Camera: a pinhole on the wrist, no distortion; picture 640 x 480 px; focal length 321.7 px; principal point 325.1 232.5 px. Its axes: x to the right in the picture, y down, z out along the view. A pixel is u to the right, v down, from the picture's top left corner.
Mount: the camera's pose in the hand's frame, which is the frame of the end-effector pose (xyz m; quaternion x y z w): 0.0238 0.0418 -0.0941 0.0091 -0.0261 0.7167 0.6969
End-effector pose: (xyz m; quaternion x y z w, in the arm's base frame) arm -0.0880 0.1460 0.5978 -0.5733 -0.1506 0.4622 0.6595
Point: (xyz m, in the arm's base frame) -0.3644 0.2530 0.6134
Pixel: 393 303
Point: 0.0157 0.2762 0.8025
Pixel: outside the picture
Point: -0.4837 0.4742 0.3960
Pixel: 520 162
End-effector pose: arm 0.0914 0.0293 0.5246 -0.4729 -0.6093 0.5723 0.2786
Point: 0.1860 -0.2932 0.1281
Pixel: outside the picture
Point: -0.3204 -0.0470 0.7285
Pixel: 109 210
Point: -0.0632 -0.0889 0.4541
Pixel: 341 283
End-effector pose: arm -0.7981 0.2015 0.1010 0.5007 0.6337 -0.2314 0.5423
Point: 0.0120 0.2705 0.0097
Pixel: outside the picture
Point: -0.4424 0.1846 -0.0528
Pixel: 580 65
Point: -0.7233 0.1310 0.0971
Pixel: 336 294
